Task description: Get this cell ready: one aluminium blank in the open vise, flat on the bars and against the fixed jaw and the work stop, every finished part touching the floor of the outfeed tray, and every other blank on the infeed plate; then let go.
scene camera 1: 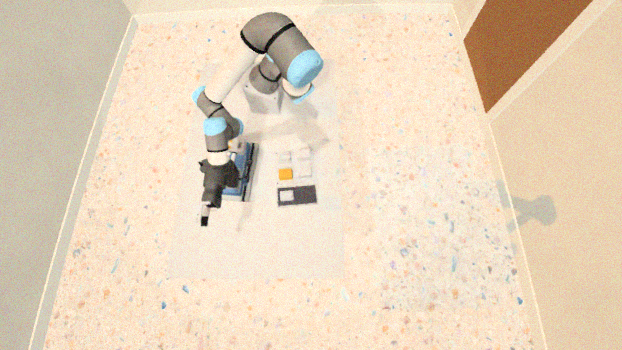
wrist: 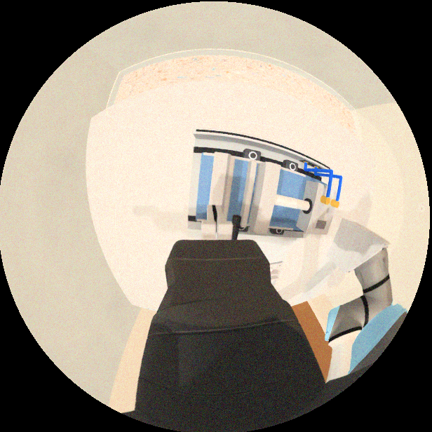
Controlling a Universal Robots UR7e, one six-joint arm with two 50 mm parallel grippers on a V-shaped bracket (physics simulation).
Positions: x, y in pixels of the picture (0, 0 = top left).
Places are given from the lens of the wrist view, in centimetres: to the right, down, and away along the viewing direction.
blue vise (wrist: 205, 172): -1, -7, 18
vise end block (wrist: 320, 211): 19, -1, 16
The marked spots on the blue vise and the vise end block are 21 cm apart.
